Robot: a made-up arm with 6 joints.
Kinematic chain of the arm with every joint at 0, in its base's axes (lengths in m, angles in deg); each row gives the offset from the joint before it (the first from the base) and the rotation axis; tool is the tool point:
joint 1: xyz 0 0 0.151 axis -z
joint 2: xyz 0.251 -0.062 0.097 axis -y
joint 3: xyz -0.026 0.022 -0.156 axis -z
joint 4: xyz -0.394 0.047 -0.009 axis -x
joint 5: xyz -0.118 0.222 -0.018 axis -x
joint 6: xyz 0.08 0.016 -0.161 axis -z
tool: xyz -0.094 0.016 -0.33
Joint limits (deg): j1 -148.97..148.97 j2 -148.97..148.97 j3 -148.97..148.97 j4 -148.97..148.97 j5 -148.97..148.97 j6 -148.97..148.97
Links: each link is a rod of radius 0.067 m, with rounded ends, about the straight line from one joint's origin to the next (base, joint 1, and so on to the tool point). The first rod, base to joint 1, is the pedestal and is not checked.
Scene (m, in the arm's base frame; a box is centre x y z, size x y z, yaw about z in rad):
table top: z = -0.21
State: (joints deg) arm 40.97 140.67 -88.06 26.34 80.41 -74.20
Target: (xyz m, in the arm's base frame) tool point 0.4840 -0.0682 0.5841
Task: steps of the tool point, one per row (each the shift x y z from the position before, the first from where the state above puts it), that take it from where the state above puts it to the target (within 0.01 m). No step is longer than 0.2 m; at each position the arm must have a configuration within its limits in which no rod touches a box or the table.
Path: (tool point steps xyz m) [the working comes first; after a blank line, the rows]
Joints at the target: -48.28 110.76 -104.21 19.55 75.04 -96.51
Straight joint move there: clear.

1: 0.1447 -0.0260 0.0324
2: 0.1494 0.0142 0.0324
3: 0.1427 0.0564 0.0314
4: 0.1235 0.0972 0.0293
5: 0.0916 0.1326 0.0260
6: 0.0487 0.1579 0.0220

